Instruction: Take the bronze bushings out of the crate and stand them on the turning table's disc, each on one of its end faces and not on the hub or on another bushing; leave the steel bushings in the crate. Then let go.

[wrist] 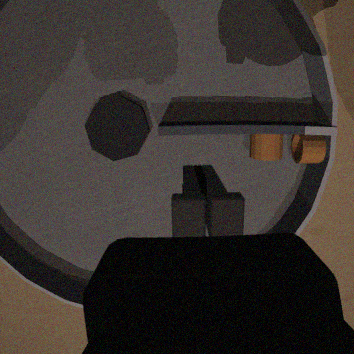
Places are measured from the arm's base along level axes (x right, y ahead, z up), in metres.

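Pixels of known places: gripper, fingertip midpoint: (197, 183).
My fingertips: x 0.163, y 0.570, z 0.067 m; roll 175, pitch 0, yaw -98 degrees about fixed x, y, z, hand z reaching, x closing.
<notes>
For each thing: its top centre in the pictures, then the offset to it from my fingertips. "spot": a spot on its surface instead. Level surfaces: height alone.
- turning table's disc at its top centre: (115, 128) dx +0.026, dy +0.068, dz -0.121 m
- left bushing at its top centre: (270, 146) dx -0.009, dy -0.072, dz -0.098 m
- right bushing at its top centre: (314, 150) dx -0.017, dy -0.117, dz -0.098 m
- straight raised bar at a spot on its surface: (225, 130) spot: dx +0.012, dy -0.032, dz -0.093 m
- rim at a spot on its surface: (308, 195) spot: dx -0.067, dy -0.114, dz -0.107 m
- wooden table top at its surface level: dz -0.182 m
The turning table's disc (150, 200) is grey with a raised dark rim. Its hub (117, 126) is a dark many-sided block left of centre. Two orange-brown bronze bushings lie close to the bar at the right. The left bushing (266, 147) shows its curved side and appears to lie on its side; no end face is visible. The right bushing (314, 149) lies on its side near the rim, with an end face turned left. My gripper (197, 183) is shut with nothing between its fingers, over the disc, left of and below both bushings in the view. The crate and steel bushings do not show.
A straight raised bar (225, 130) runs from near the hub to the rim (308, 195) at the right, just above the bushings in the view. Dark shadows cover the upper part of the disc. A wooden table top (330, 265) surrounds the disc.
</notes>
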